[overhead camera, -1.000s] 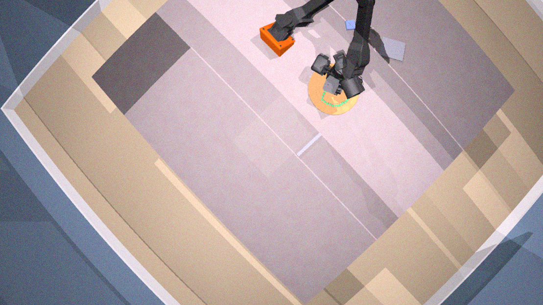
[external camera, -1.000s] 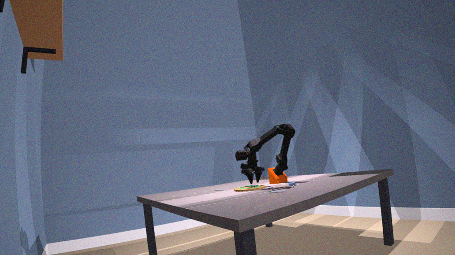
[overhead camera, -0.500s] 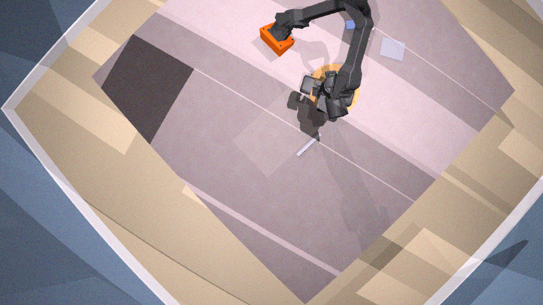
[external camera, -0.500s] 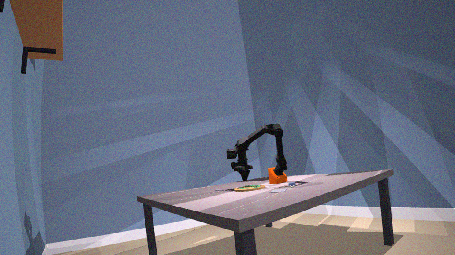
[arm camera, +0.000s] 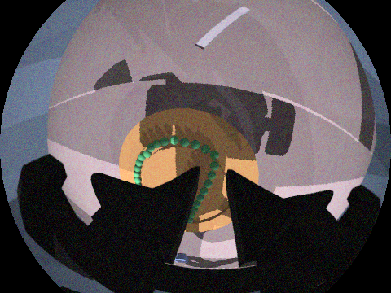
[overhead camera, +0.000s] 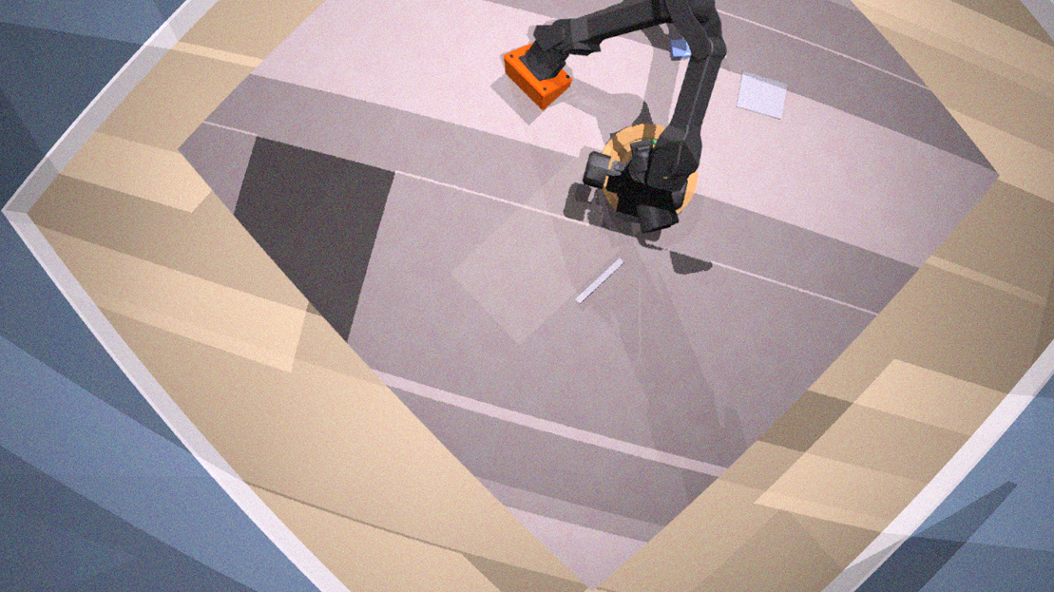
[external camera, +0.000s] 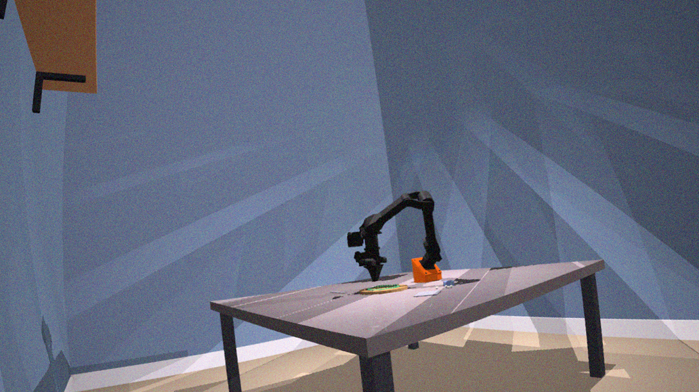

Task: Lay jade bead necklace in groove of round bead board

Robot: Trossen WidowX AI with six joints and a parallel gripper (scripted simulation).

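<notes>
The round tan bead board lies 60 mm to the left of my gripper tip and 30 mm below it. From my gripper tip the other things lie so: white strip: 100 mm ahead, 160 mm to the right, 40 mm below; pale square sheet: 20 mm ahead, 360 mm to the left, 40 mm below; blue cube: 160 mm behind, 280 mm to the left, 30 mm below.
</notes>
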